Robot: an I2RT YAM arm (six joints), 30 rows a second.
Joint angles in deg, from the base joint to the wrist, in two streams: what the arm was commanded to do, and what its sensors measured. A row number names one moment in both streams.
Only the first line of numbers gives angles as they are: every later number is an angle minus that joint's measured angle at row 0.
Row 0, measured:
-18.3, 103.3, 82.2, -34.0, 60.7, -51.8
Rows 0 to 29, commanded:
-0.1, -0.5, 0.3, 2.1, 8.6, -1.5
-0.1, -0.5, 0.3, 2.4, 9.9, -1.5
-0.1, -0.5, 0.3, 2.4, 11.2, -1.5
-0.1, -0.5, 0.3, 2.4, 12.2, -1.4
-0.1, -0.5, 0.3, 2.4, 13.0, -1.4
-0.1, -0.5, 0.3, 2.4, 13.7, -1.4
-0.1, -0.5, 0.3, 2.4, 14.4, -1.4
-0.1, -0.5, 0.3, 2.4, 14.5, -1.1
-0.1, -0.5, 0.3, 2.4, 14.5, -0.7
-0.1, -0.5, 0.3, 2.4, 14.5, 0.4
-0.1, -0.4, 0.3, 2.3, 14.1, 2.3
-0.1, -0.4, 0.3, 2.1, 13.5, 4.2
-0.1, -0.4, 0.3, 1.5, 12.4, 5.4
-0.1, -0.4, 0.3, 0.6, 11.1, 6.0
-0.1, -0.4, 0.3, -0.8, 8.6, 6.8
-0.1, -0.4, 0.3, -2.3, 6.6, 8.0
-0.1, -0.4, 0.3, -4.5, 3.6, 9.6
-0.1, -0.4, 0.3, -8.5, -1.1, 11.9
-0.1, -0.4, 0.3, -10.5, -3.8, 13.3
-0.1, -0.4, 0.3, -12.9, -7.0, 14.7
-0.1, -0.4, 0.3, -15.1, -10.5, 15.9
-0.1, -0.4, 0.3, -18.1, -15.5, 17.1
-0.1, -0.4, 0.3, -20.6, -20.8, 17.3
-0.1, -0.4, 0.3, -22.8, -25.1, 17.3
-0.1, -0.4, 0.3, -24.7, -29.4, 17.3
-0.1, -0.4, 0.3, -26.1, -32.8, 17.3
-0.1, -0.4, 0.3, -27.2, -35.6, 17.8
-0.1, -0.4, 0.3, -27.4, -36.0, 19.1
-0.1, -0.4, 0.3, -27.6, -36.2, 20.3
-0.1, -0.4, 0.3, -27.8, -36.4, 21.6
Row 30, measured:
-1.2, -0.5, 1.6, -24.9, -21.8, 18.1
